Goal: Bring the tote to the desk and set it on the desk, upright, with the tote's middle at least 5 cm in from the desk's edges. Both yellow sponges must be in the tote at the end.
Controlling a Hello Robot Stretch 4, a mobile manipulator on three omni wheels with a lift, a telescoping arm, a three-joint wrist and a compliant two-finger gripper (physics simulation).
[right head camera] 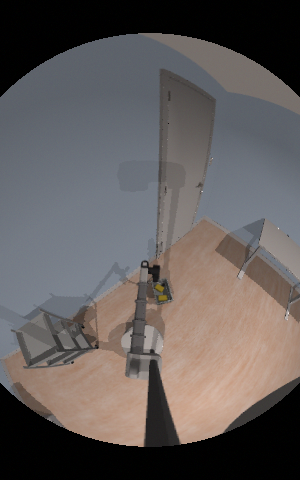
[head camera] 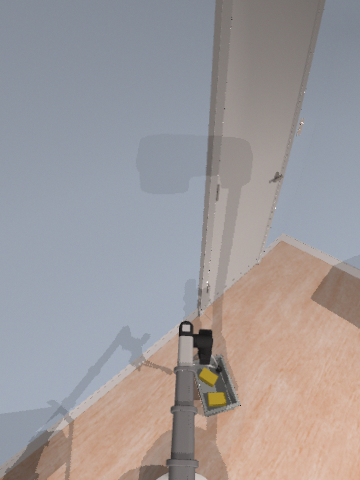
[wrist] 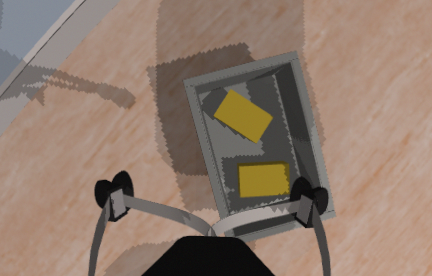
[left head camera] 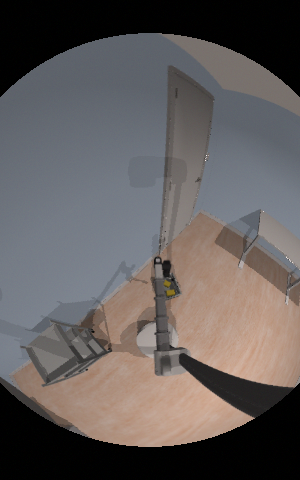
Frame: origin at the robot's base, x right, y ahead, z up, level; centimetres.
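Seen in the pictures: gripper, fingertip midpoint: (right head camera: 154, 284) (head camera: 202, 370) (wrist: 211, 190).
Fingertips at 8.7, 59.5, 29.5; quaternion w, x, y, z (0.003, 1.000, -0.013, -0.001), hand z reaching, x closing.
Pixels of each thing's top centre, then the offset from my fingertips to it, as dx, dy, dz. "spot": a spot on its surface instead. Level surfaces: height alone.
- grey tote, top centre: (wrist: 263, 150) (head camera: 214, 381) (right head camera: 161, 289) (left head camera: 169, 284) +8.5, +1.8, -20.3
- desk, surface height: dz +39.7
- grey wheeled cart, surface spot: (left head camera: 50, 352) spot: -88.3, -79.4, +33.9
- tall door, surface spot: (head camera: 255, 100) spot: +22.4, +77.1, +110.9
The grey tote (head camera: 222, 411) (wrist: 198, 125) stands upright on the floor near the wall. One yellow sponge (head camera: 208, 376) (wrist: 243, 116) lies turned at an angle in its far half in the wrist view. The other yellow sponge (head camera: 216, 399) (wrist: 264, 180) lies in its near half. My gripper (wrist: 211, 190) is open and empty, above the tote's near end. In the wrist view the right fingertip overlaps the tote's near right corner, and the left fingertip is over floor outside the tote. The desk (left head camera: 282, 240) (right head camera: 282, 245) stands at the right, partly cut off.
A grey wheeled cart (left head camera: 50, 352) (right head camera: 37, 345) stands at the left by the wall. A tall door (head camera: 255, 100) (left head camera: 187, 150) (right head camera: 187, 150) is in the wall beyond the tote. My round base (left head camera: 150, 340) (right head camera: 150, 345) is on the floor behind the tote.
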